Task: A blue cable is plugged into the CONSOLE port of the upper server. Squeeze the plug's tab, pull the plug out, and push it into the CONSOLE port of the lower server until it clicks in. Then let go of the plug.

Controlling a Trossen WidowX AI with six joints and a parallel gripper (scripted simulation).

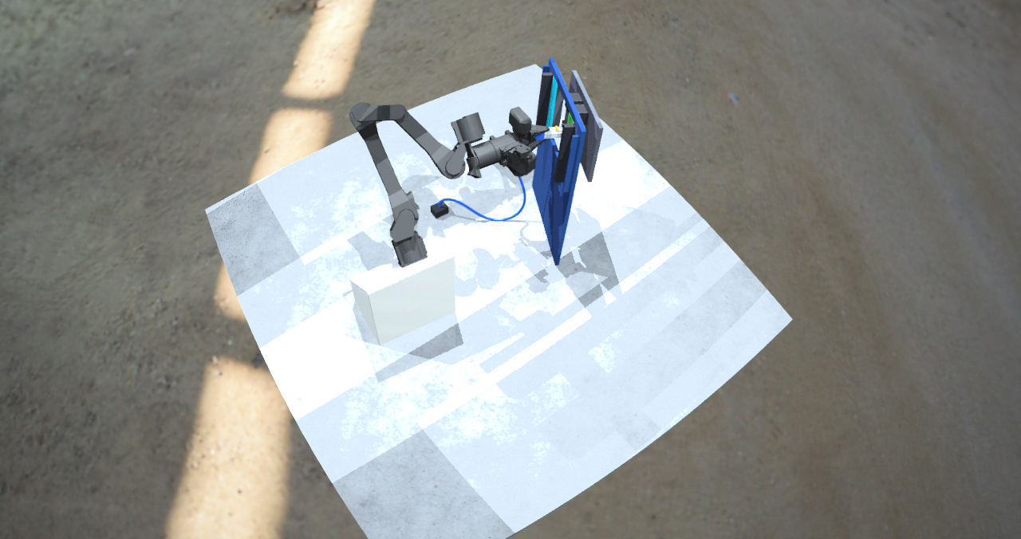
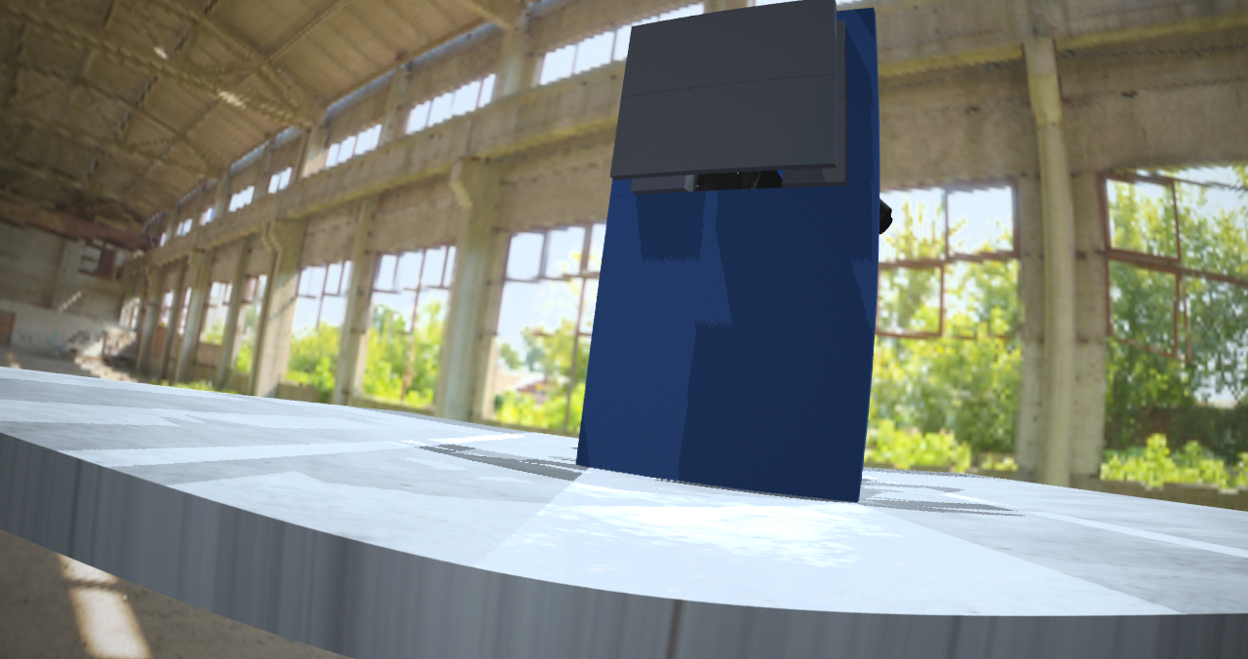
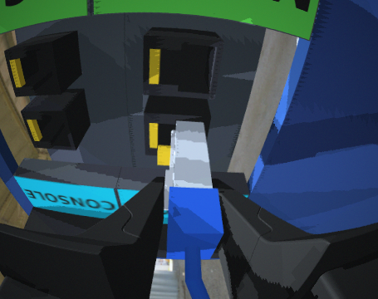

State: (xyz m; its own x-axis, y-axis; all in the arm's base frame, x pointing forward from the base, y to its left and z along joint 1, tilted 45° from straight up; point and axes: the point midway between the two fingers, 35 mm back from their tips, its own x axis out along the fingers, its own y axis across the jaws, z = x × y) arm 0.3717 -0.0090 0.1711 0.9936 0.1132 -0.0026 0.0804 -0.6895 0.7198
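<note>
Now: gripper tip right at the blue cable plug. Round my gripper tip: black block: 230 mm behind, 120 mm to the left, 310 mm below.
</note>
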